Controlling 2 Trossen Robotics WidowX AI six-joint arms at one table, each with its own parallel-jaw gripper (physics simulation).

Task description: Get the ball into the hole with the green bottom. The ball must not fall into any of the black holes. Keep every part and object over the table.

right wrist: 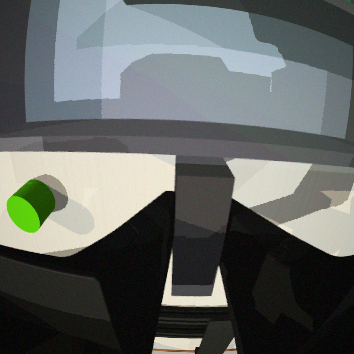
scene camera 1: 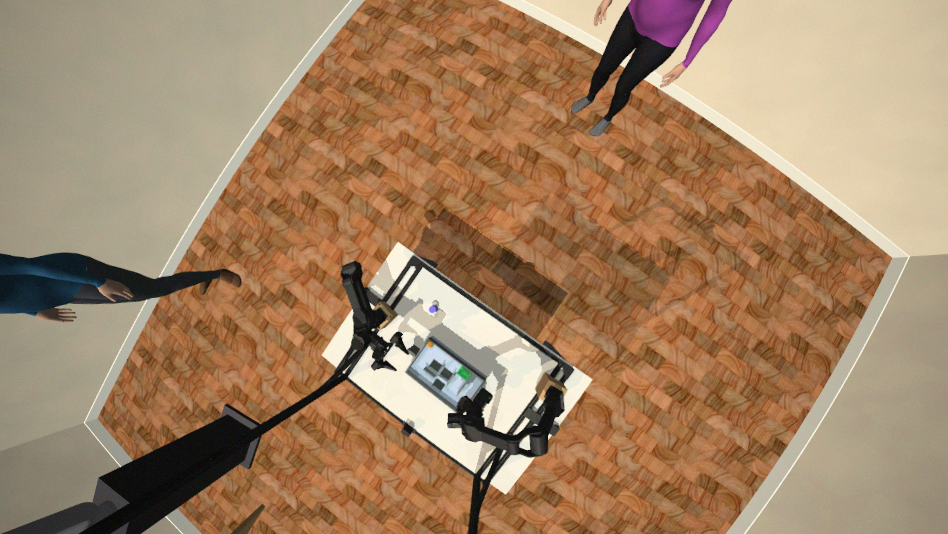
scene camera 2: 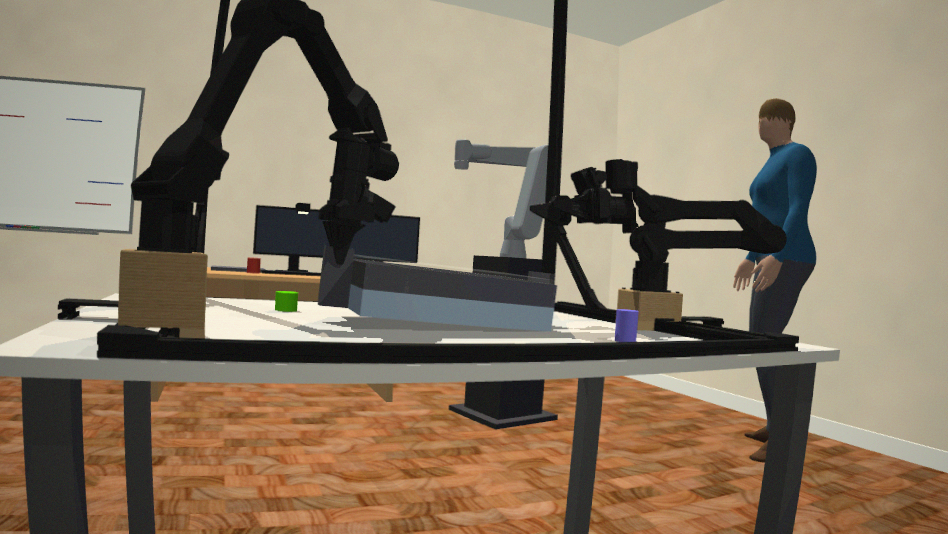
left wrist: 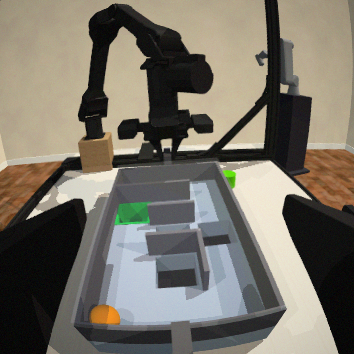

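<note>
The orange ball (scene camera 1: pixel 430 344) (left wrist: pixel 104 315) lies inside the grey-walled maze box (scene camera 1: pixel 431 390) (scene camera 2: pixel 454 286) (left wrist: pixel 125 333) (right wrist: pixel 125 144), in the near left corner in the left wrist view. The green-bottomed hole (scene camera 1: pixel 463 372) (left wrist: pixel 132 213) is further along the same side wall. Black holes (left wrist: pixel 176 278) (left wrist: pixel 216 239) lie among the inner walls. My right gripper (scene camera 2: pixel 340 257) (right wrist: pixel 193 201) is shut on the box's end handle; that end looks slightly raised in scene camera 2. My left gripper (scene camera 1: pixel 400 359) (left wrist: pixel 187 207) is open and empty, short of the box's opposite end.
A green cylinder (scene camera 2: pixel 285 301) (left wrist: pixel 229 179) (right wrist: pixel 30 206) stands on the table beside the right gripper's end of the box. A purple cylinder (scene camera 1: pixel 433 309) (scene camera 2: pixel 625 325) stands near the left arm's side. A black frame (scene camera 2: pixel 398 349) runs along the table edge. A handle (left wrist: pixel 181 337) sticks out at the box's near end.
</note>
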